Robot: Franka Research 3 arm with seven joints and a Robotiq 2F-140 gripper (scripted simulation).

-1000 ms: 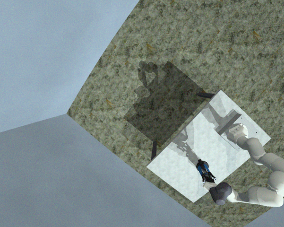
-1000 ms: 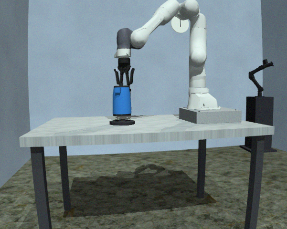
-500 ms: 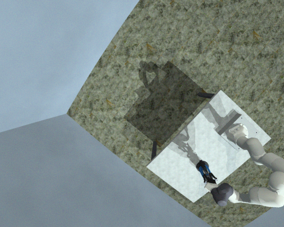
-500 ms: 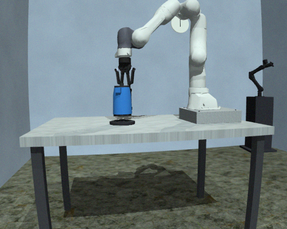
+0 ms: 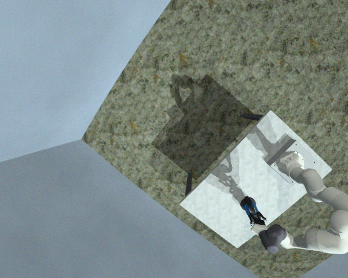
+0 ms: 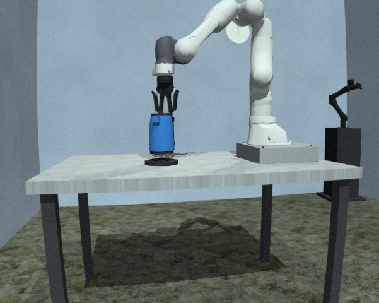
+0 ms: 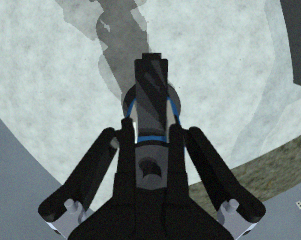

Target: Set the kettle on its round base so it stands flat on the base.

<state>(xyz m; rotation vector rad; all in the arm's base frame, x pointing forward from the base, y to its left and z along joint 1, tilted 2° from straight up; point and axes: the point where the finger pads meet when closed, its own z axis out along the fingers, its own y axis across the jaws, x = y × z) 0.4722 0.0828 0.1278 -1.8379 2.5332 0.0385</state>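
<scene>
The blue kettle is 50 mm below my hand, 30 mm to the left of it and 10 mm ahead of it. Also, from my hand: black round base 190 mm below, 60 mm to the left, 20 mm ahead.
</scene>
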